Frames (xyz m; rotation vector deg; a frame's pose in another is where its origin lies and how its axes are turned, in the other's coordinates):
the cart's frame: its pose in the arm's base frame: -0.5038 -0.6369 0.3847 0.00 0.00 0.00
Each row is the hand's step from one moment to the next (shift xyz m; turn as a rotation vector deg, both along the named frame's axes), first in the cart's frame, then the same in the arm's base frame.
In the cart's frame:
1: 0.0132 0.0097 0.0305 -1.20 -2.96 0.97
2: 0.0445 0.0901 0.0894 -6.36 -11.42 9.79
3: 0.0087 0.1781 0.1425 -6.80 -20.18 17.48
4: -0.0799 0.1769 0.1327 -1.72 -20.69 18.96
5: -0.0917 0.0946 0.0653 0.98 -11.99 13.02
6: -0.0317 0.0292 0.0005 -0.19 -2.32 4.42
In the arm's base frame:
1: 0.0132 0.0097 0.0305 -1.20 -2.96 0.97
2: 0.0445 0.0901 0.0894 -6.36 -11.42 9.79
3: 0.0087 0.1781 0.1425 -6.80 -20.18 17.48
4: -0.0799 0.1769 0.1327 -1.72 -20.69 18.96
5: -0.0917 0.0946 0.0653 0.98 -11.99 13.02
6: -0.0317 0.0292 0.0005 -0.19 -2.32 4.42

